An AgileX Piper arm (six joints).
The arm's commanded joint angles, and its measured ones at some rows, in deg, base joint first. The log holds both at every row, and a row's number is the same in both.
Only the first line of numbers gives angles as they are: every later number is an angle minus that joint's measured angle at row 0.
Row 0, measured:
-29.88 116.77 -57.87 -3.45 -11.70 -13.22
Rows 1 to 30, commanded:
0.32 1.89 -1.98 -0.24 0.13 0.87
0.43 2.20 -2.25 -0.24 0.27 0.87
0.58 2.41 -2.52 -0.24 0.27 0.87
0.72 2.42 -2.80 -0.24 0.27 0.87
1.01 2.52 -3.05 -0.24 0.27 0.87
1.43 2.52 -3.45 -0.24 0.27 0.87
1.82 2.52 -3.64 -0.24 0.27 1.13
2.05 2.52 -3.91 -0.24 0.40 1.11
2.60 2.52 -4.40 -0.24 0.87 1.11
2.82 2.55 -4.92 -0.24 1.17 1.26
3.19 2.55 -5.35 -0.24 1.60 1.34
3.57 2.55 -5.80 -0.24 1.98 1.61
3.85 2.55 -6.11 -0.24 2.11 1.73
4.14 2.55 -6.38 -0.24 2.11 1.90
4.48 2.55 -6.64 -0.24 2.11 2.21
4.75 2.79 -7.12 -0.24 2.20 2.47
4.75 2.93 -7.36 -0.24 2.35 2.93
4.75 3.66 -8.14 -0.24 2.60 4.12
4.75 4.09 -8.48 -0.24 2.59 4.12
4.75 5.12 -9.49 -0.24 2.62 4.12
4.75 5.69 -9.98 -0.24 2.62 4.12
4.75 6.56 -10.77 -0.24 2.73 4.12
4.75 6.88 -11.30 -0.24 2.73 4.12
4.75 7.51 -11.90 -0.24 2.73 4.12
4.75 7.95 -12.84 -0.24 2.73 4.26
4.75 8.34 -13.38 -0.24 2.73 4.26
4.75 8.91 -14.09 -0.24 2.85 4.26
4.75 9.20 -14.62 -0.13 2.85 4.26
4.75 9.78 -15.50 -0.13 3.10 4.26
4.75 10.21 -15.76 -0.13 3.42 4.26
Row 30, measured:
4.60 9.12 -14.18 0.00 2.72 4.02
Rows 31 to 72, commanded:
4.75 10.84 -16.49 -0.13 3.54 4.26
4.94 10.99 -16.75 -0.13 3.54 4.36
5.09 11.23 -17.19 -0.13 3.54 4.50
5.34 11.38 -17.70 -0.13 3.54 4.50
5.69 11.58 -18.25 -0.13 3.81 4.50
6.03 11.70 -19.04 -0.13 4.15 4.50
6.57 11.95 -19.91 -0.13 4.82 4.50
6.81 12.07 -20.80 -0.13 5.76 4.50
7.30 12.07 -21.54 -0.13 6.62 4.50
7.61 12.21 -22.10 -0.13 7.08 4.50
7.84 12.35 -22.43 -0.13 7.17 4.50
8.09 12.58 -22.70 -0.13 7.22 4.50
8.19 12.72 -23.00 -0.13 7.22 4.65
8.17 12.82 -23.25 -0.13 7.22 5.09
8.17 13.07 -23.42 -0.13 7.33 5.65
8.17 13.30 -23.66 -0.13 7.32 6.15
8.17 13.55 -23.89 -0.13 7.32 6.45
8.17 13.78 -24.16 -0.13 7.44 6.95
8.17 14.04 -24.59 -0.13 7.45 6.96
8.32 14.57 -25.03 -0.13 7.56 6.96
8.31 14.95 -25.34 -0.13 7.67 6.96
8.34 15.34 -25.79 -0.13 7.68 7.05
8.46 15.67 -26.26 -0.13 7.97 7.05
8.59 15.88 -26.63 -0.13 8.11 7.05
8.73 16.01 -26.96 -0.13 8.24 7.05
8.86 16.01 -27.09 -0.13 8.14 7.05
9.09 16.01 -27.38 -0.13 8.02 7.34
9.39 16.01 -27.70 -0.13 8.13 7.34
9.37 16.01 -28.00 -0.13 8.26 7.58
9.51 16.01 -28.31 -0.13 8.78 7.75
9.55 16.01 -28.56 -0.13 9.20 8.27
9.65 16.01 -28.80 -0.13 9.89 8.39
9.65 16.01 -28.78 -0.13 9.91 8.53
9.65 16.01 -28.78 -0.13 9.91 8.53
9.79 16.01 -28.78 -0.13 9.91 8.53
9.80 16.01 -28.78 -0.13 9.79 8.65
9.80 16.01 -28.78 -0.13 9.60 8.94
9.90 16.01 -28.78 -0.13 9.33 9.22
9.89 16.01 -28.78 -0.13 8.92 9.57
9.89 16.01 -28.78 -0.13 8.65 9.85
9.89 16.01 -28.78 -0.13 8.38 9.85
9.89 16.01 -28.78 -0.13 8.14 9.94
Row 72, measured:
9.62 16.35 -28.45 0.00 9.66 8.97
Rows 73 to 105, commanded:
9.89 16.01 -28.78 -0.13 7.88 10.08
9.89 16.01 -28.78 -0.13 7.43 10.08
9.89 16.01 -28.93 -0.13 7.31 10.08
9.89 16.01 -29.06 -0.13 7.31 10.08
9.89 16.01 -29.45 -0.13 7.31 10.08
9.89 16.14 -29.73 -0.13 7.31 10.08
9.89 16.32 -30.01 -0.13 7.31 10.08
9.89 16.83 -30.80 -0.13 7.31 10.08
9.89 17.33 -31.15 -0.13 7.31 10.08
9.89 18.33 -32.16 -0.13 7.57 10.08
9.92 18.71 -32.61 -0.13 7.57 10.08
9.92 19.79 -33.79 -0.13 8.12 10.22
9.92 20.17 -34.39 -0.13 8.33 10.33
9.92 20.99 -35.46 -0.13 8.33 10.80
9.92 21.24 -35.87 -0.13 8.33 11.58
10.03 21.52 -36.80 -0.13 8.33 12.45
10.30 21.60 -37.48 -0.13 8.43 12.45
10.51 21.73 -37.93 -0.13 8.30 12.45
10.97 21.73 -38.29 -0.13 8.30 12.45
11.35 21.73 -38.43 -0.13 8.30 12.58
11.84 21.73 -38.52 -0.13 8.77 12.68
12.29 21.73 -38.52 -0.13 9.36 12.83
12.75 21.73 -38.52 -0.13 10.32 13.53
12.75 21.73 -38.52 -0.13 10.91 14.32
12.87 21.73 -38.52 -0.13 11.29 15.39
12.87 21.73 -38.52 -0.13 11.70 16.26
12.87 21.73 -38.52 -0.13 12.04 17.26
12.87 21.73 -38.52 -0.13 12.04 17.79
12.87 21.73 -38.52 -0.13 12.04 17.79
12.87 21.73 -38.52 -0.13 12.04 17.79
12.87 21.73 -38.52 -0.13 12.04 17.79
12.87 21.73 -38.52 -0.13 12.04 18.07
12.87 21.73 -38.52 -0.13 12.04 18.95
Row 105, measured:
12.78 21.92 -38.00 0.00 12.13 17.31
